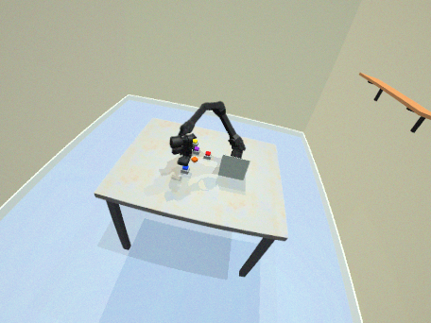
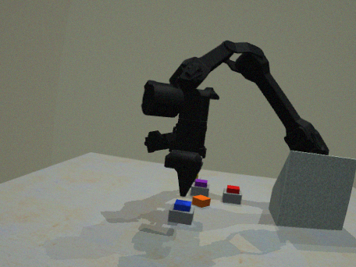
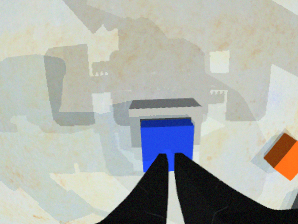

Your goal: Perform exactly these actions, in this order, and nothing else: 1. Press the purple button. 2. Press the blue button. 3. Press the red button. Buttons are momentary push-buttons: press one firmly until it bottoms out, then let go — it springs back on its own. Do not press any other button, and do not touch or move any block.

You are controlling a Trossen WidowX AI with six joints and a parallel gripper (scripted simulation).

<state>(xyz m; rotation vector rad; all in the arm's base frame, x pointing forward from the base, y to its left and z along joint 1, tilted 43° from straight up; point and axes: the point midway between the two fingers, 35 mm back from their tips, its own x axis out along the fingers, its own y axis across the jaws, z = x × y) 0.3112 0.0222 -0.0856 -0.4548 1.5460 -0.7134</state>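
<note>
The blue button lies 20 mm below my gripper tip. The rest, counted from my gripper tip: orange block: 50 mm behind, 120 mm to the right, 40 mm below; then red button: 140 mm behind, 170 mm to the right, 20 mm below; then purple button: 50 mm behind, 210 mm to the right, 20 mm below.
</note>
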